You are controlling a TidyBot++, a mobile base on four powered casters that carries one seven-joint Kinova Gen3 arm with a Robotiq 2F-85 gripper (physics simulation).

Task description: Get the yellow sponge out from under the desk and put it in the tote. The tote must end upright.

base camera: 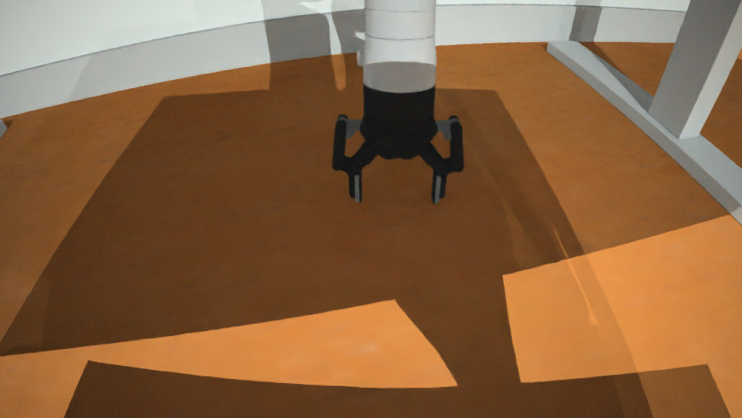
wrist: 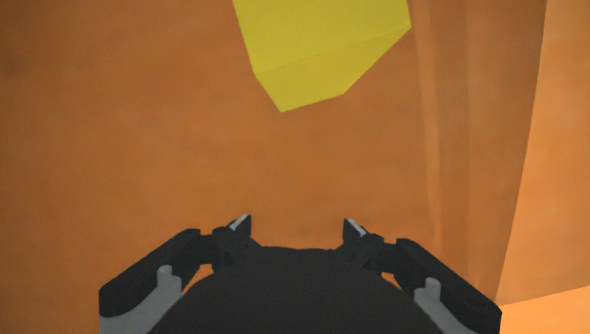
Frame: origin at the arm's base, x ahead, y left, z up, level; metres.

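Seen in the pictures: gripper, fingertip midpoint: (base camera: 396, 199) (wrist: 297, 227).
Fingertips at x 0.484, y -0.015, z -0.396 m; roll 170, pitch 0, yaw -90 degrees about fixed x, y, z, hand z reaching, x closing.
Pixels of each thing's top centre, then the offset from my fingertips to it. "spot": a spot on its surface instead. Level surfaces: height alone.
- yellow sponge, surface spot: (wrist: 325, 50) spot: dx +0.109, dy -0.006, dz +0.084 m
- grey desk leg, surface spot: (base camera: 693, 72) spot: dx +0.146, dy -0.449, dz +0.130 m
- long grey foot, surface spot: (base camera: 638, 124) spot: dx +0.190, dy -0.423, dz +0.006 m
- orange-brown floor, surface height: dz +0.000 m
The yellow sponge (wrist: 325, 50) lies on the floor at the top of the wrist view, its far part cut off by the edge. It does not show in the base camera view, where the arm and gripper may hide it. My gripper (base camera: 397, 199) (wrist: 297, 227) is open and empty, pointing down above the shaded floor. In the wrist view the sponge is beyond the fingertips, apart from them. The tote does not show in either view.
A grey desk leg (base camera: 693, 72) stands on a long grey foot (base camera: 638, 124) at the right of the base camera view. A pale wall with a grey base strip (base camera: 207, 49) runs along the back. Large shadows lie across the orange-brown floor (base camera: 290, 353).
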